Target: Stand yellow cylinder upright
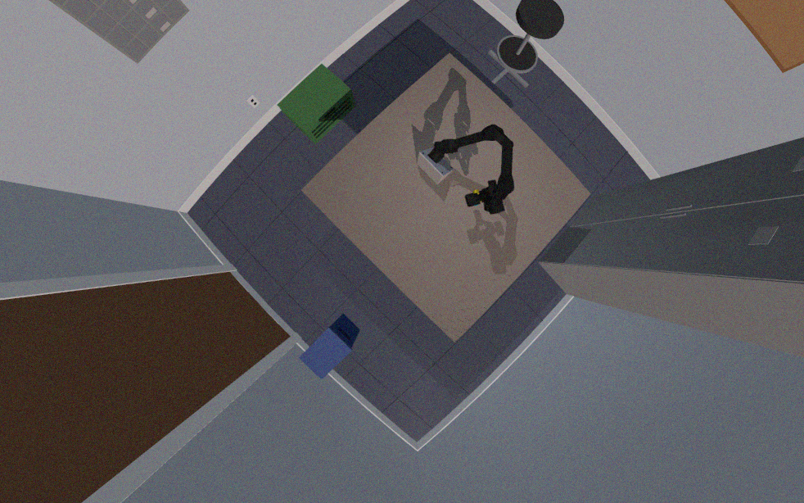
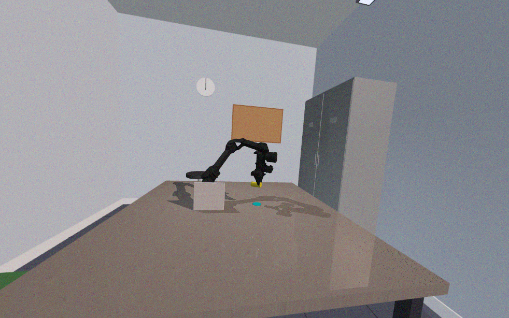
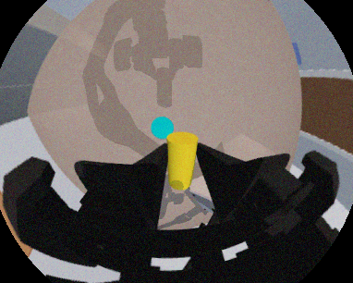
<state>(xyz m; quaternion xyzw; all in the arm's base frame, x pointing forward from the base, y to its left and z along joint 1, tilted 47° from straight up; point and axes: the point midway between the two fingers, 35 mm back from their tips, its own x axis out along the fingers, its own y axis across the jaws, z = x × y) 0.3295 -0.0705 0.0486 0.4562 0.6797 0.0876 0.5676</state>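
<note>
Now: the cyan circle 40 mm to the left of my gripper tip and 140 mm below it. The rest, counted from my gripper tip: yellow tall cylinder: 20 mm behind, 10 mm to the left.
</note>
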